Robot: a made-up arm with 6 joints. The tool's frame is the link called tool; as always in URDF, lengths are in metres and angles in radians. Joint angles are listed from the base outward.
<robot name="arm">
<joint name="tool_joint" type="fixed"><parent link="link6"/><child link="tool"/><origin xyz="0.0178 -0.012 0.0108" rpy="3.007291 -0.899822 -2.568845"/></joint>
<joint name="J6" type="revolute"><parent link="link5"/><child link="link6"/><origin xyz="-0.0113 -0.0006 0.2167" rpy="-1.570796 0 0"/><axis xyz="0 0 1"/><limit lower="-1.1" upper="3.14"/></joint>
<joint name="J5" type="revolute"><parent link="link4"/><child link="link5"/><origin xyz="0.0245 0.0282 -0.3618" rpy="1.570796 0 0"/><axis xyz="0 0 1"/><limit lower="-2.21" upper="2.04"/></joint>
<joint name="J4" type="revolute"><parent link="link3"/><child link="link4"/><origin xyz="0 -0.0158 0.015" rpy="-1.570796 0 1.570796"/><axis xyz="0 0 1"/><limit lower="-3.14" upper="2.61"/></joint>
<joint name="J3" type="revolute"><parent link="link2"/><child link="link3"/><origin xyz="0.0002 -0.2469 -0.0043" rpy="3.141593 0 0"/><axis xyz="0 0 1"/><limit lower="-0.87" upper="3.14"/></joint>
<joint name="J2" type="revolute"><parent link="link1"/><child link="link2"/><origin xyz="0.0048 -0.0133 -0.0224" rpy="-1.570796 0 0"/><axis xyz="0 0 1"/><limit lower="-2" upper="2.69"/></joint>
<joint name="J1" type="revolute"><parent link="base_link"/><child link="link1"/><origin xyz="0.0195 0.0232 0.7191" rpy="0 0 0"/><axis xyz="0 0 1"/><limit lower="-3.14" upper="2.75"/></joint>
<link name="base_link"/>
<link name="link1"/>
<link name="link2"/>
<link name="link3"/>
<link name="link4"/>
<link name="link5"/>
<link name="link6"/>
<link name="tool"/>
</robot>
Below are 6 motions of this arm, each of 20 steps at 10 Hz.
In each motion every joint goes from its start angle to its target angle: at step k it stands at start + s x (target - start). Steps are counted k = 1, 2, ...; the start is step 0. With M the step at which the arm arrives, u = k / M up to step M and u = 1 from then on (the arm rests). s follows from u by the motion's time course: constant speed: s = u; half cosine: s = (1 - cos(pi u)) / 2; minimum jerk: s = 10 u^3 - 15 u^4 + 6 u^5.
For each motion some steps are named. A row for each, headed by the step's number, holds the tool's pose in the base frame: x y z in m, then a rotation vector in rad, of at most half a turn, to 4 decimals.
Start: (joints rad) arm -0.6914 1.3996 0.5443 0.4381 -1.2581 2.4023
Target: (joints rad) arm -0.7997 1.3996 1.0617 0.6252 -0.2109 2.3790
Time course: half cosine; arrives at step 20
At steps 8, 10, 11, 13, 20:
8: 0.3311 -0.4811 0.5899 2.1978 -0.5116 0.9004
10: 0.3325 -0.4934 0.6166 2.0347 -0.4582 1.1406
11: 0.3326 -0.4993 0.6305 1.9458 -0.4256 1.2542
13: 0.3318 -0.5095 0.6575 1.7663 -0.3532 1.4550
20: 0.3265 -0.5251 0.7091 1.4095 -0.1865 1.7696

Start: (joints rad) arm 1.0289 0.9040 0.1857 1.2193 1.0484 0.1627
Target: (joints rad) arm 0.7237 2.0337 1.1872 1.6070 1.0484 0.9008
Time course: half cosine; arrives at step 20
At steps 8, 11, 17, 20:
8: 0.4340 0.4820 0.6509 -1.6856 0.1732 -0.6177
11: 0.4545 0.4661 0.5742 -1.6179 0.0121 -0.7434
17: 0.4606 0.4134 0.4520 -1.5003 -0.2512 -0.8962
20: 0.4584 0.4033 0.4346 -1.4817 -0.2907 -0.9141

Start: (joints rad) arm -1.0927 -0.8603 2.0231 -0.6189 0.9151 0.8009
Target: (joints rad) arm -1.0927 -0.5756 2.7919 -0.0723 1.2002 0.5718
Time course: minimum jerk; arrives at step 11
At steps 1, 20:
1: -0.3809 0.3703 1.0465 0.2873 -1.2441 -0.6086
20: -0.3950 0.3396 0.8364 0.0059 -2.1018 -0.2345

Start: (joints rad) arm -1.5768 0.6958 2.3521 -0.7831 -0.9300 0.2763
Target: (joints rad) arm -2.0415 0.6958 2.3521 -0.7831 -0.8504 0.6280
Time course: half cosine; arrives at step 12
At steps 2, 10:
2: -0.1875 -0.2271 1.2586 0.6238 1.7322 -1.5254
10: -0.2632 -0.1233 1.2579 1.0119 1.5566 -2.1662

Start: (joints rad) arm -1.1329 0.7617 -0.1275 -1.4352 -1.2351 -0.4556
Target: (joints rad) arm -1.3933 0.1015 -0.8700 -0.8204 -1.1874 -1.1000
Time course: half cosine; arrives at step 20
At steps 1, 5, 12, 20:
1: 0.0314 -0.2271 0.4618 -1.1580 -1.2670 -2.5391
5: -0.0005 -0.2163 0.4806 -1.2450 -1.1548 -2.4856
12: -0.1030 -0.1600 0.5414 -1.5496 -0.7503 -2.2642
20: -0.1563 -0.1110 0.5730 -1.7425 -0.4810 -2.0889

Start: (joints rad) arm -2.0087 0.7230 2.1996 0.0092 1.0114 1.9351
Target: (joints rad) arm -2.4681 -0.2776 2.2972 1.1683 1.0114 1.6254
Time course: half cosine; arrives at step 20
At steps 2, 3, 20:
2: -0.2407 -0.0568 1.2467 -1.0728 1.6229 1.6153
3: -0.2306 -0.0324 1.2520 -1.0284 1.6740 1.5885
20: 0.3124 0.3654 1.0018 0.2352 2.4347 0.1355

